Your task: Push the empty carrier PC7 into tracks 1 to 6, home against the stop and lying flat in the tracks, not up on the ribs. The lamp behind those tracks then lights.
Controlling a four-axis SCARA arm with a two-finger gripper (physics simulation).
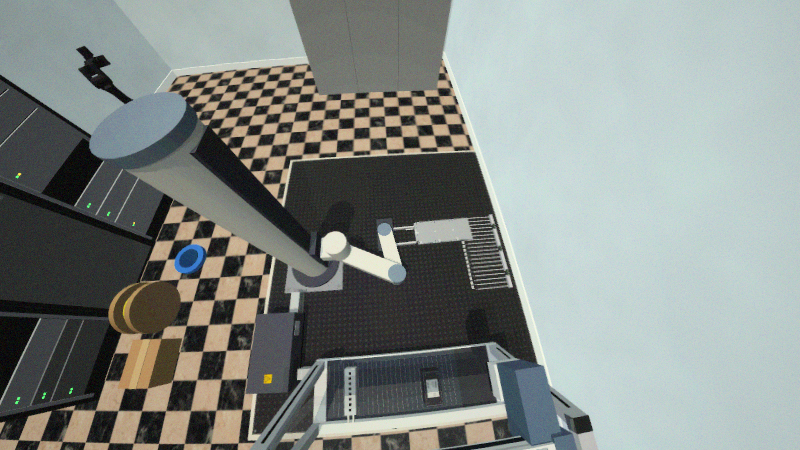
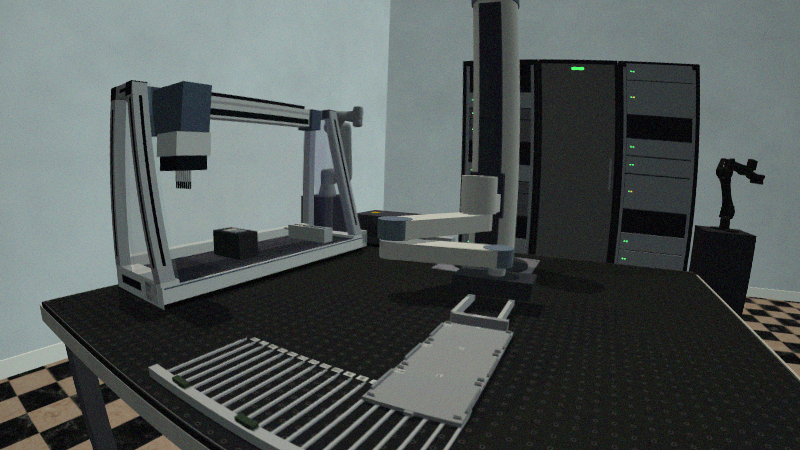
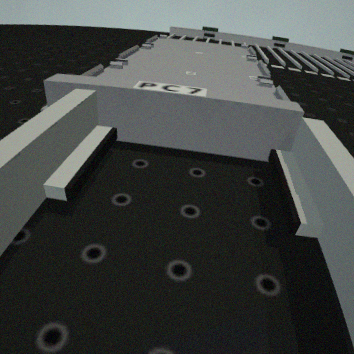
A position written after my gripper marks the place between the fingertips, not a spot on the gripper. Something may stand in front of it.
Observation:
In view: my gripper [image 3: 194, 124] and a carrier PC7 [image 2: 441, 379].
The carrier PC7 is seen too in image 1 [image 1: 426, 232] and in image 3 [image 3: 209, 97].

